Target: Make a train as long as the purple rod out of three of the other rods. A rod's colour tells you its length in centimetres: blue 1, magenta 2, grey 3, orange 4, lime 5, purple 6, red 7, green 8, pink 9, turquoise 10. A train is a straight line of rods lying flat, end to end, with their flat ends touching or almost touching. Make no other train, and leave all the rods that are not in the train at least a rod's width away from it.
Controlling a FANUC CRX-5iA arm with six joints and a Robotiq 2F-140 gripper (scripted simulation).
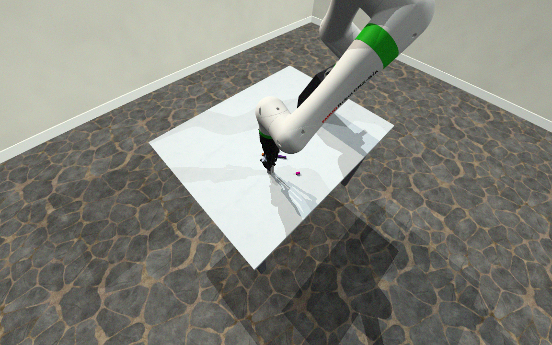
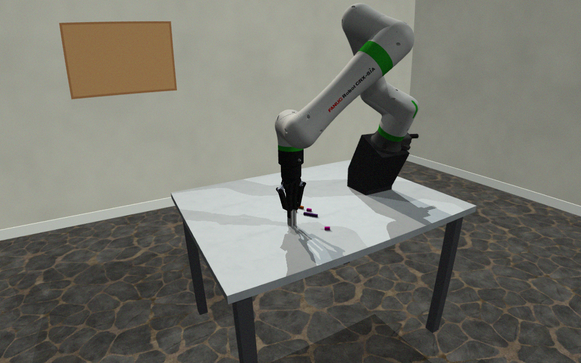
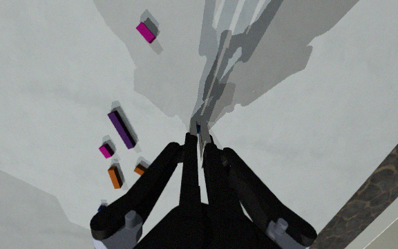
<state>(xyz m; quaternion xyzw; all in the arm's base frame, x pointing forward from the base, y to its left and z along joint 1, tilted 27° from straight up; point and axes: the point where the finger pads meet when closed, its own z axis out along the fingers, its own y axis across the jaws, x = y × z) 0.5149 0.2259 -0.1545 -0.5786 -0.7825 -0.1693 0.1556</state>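
Right now my hand is 10 cm past the purple rod, 5 cm to the left of it and 3 cm above it.
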